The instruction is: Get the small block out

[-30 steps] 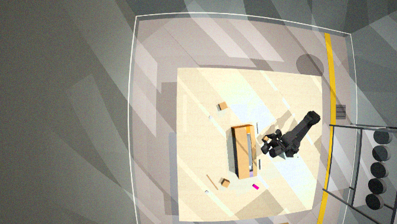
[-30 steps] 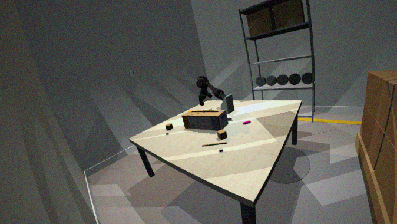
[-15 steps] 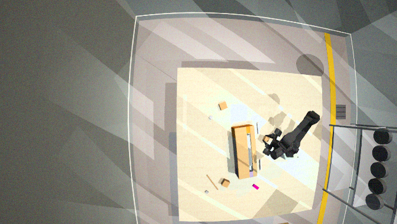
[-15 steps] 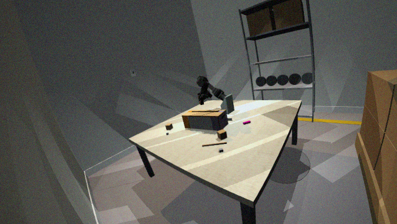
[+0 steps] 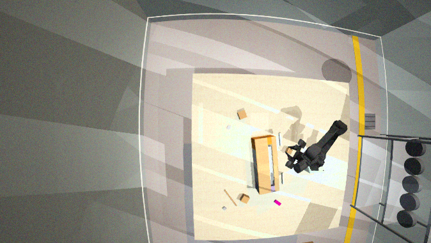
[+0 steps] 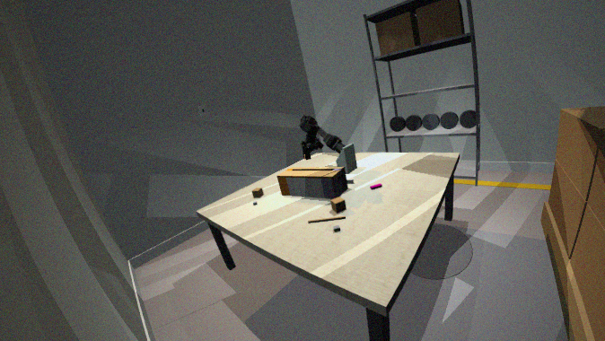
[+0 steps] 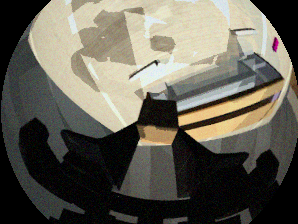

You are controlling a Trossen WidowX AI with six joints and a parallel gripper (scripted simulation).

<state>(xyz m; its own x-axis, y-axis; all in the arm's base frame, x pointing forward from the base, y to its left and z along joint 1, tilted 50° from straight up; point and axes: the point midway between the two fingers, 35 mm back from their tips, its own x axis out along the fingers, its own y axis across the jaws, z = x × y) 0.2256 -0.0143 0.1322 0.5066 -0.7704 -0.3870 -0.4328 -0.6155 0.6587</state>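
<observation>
Now: gripper tip 20 mm past the small tan block, 10 mm to the right of it and 10 mm below it. Also, from my gripper tip: thin stick: 300 mm ahead, 420 mm to the left, 170 mm below; then tan box: 60 mm ahead, 120 mm to the left, 110 mm below; then magenta block: 70 mm behind, 450 mm to the left, 170 mm below.
</observation>
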